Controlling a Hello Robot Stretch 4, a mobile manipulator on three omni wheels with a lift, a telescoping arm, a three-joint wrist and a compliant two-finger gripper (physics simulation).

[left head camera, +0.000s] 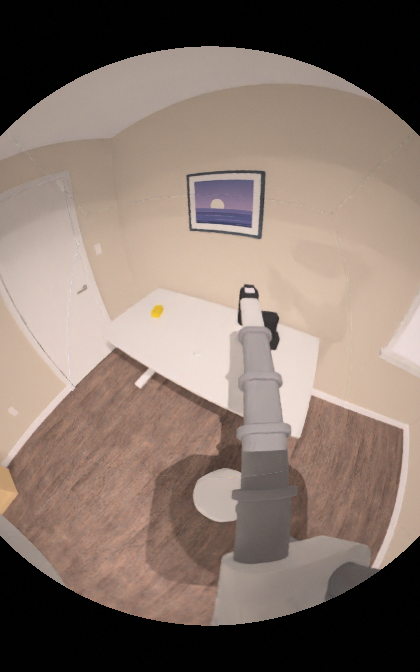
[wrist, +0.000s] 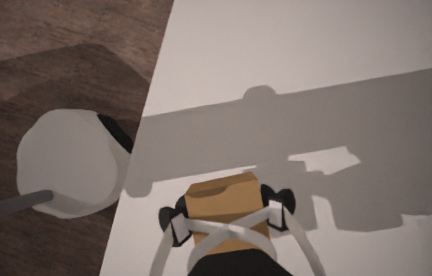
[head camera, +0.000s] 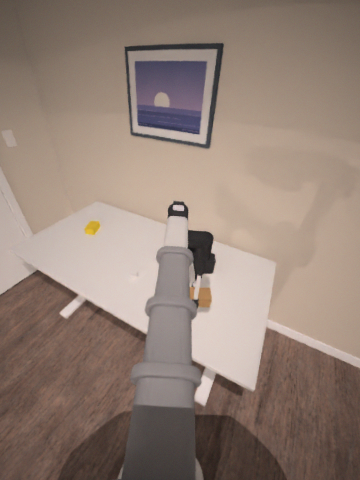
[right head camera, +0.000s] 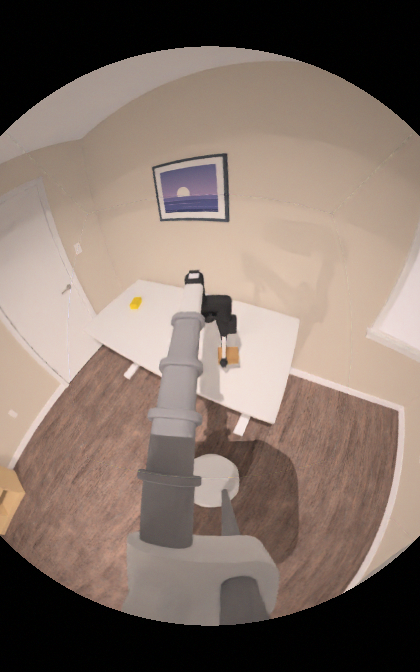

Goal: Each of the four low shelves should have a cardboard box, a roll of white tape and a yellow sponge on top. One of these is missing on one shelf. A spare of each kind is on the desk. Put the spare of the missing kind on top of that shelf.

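Frame: origin at the robot's base, x right, y down, z ahead, level; centimetres.
Seen in the pictures: gripper, fingertip midpoint: point(wrist: 226, 204) point(head camera: 193, 299).
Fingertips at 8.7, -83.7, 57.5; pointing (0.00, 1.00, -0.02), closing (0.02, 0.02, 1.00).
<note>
A point is followed by its place in that frame, as x, y, z.
My gripper point(head camera: 198, 299) @[8.7, -83.7, 57.5] point(right head camera: 226, 356) point(wrist: 226, 204) @[8.7, -83.7, 57.5] is shut on the cardboard box point(head camera: 205, 297) @[12.9, -88.1, 55.8] point(right head camera: 232, 354) point(wrist: 225, 202) @[7.5, -88.2, 57.6], with one fingertip on each side of it. The box appears held a little above the right part of the white desk point(head camera: 235, 325) @[29.4, -69.3, 54.8] point(left head camera: 300, 365) point(right head camera: 280, 340) point(wrist: 300, 40) @[-10.7, -69.3, 72.6]. The arm hides the box in the left head view. The yellow sponge point(head camera: 92, 227) @[-58.7, -73.8, 116.9] point(left head camera: 157, 311) point(right head camera: 135, 303) lies on the far left part of the desk. The white tape roll point(head camera: 134, 274) @[-21.6, -71.7, 79.4] point(left head camera: 196, 354) is on the desk between sponge and arm; the arm hides it in the right head view.
Part of a light wooden low shelf point(left head camera: 6, 487) point(right head camera: 12, 481) shows at the lower left edge; its top is mostly out of view. A door point(left head camera: 40, 270) point(right head camera: 35, 280) is at the left. A wall with a framed picture point(head camera: 170, 95) @[-8.4, -150.5, 136.7] stands behind the desk.
</note>
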